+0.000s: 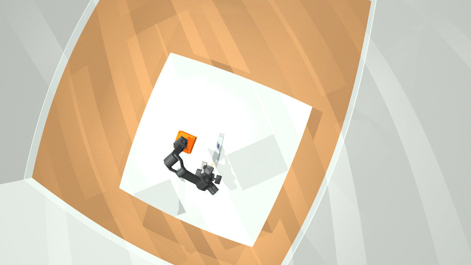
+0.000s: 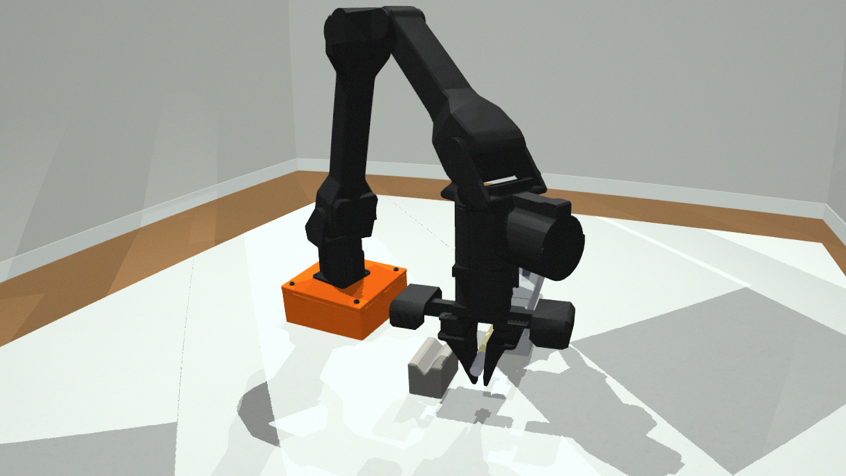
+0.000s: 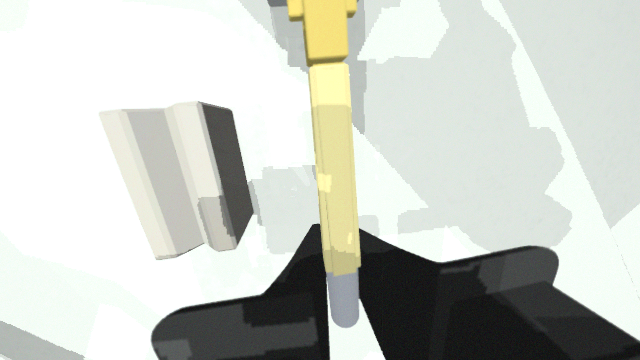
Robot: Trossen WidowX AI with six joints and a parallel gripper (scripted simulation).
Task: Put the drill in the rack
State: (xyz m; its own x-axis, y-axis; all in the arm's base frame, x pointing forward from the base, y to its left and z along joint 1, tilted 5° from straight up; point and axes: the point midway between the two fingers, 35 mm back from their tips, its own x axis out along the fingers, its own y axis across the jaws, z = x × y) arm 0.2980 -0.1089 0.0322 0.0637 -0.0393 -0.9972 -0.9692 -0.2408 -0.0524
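Right now my gripper tip is 1 cm past the drill, 4 cm to the right of it and 4 cm below it. Round my gripper tip: pale grey block 4 cm behind, 20 cm to the left, 2 cm above; grey v-grooved rack 7 cm behind, 2 cm to the left, 1 cm below; dark blue key 5 cm behind, 22 cm to the left, 2 cm above.
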